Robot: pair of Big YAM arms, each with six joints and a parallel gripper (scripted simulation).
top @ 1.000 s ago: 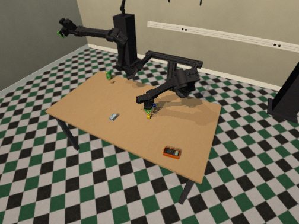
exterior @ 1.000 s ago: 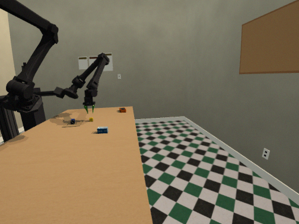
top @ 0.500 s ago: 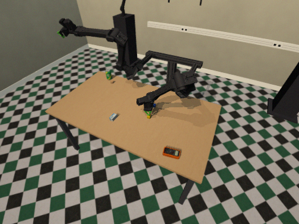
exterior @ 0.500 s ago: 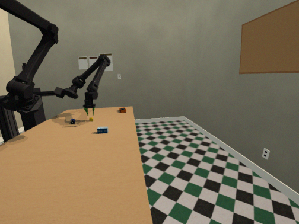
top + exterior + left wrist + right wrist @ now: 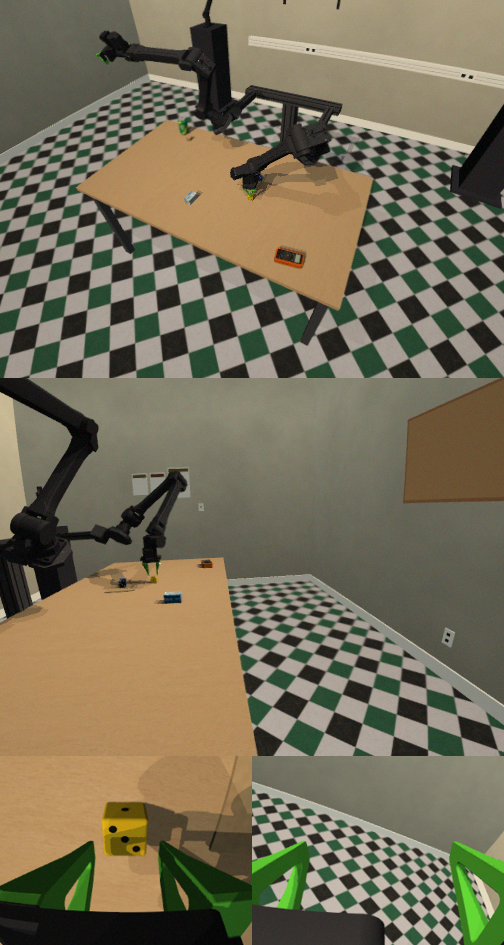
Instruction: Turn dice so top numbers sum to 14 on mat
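The yellow die is 30 mm below my left hand. Also, from my left hand: blue die (150 mm behind, 30 mm to the right, 30 mm below); black die (140 mm behind, 70 mm to the right, 30 mm below); tan mat (140 mm behind, 70 mm to the right, 50 mm below).
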